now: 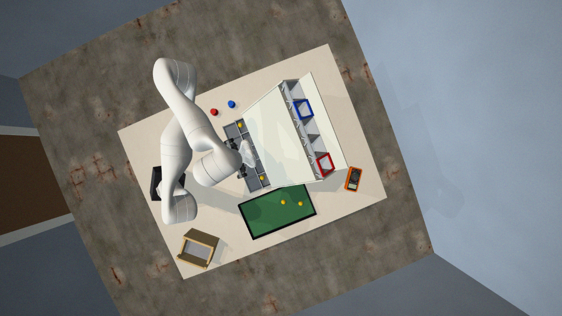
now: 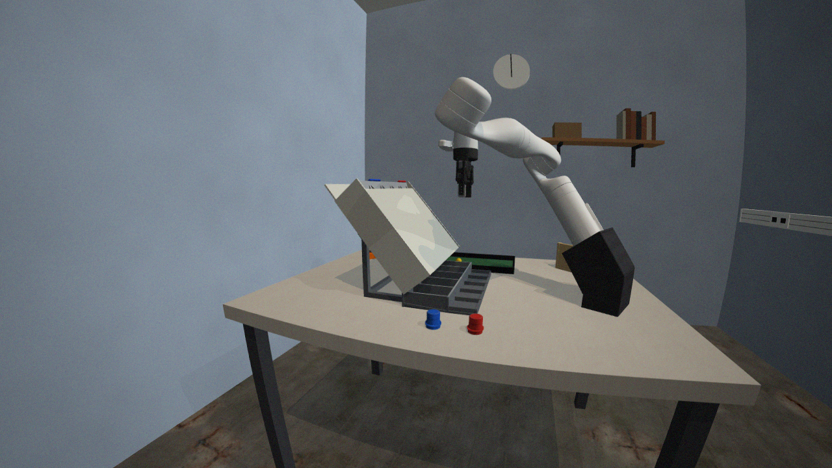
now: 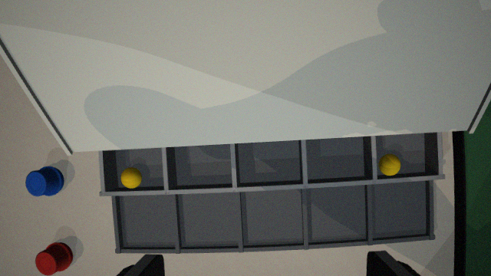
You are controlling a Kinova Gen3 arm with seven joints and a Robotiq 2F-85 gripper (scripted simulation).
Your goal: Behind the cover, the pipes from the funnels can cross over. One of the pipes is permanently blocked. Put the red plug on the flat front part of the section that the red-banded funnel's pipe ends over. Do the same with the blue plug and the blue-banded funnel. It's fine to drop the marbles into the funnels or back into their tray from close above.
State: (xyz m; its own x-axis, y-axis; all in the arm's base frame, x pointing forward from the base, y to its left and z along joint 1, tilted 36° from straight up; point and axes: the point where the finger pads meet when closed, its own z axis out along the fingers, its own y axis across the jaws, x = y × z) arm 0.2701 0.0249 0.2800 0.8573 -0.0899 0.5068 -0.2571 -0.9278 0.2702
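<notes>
The green marble tray is 33 cm to the right of my hand, 29 cm below it and 6 cm behind it. Round my hand: orange multimeter 45 cm to the right, 36 cm ahead, 28 cm below; then white sloped cover 14 cm ahead, 9 cm below, 4 cm to the right; then wooden frame 52 cm behind, 25 cm below, 23 cm to the right.
</notes>
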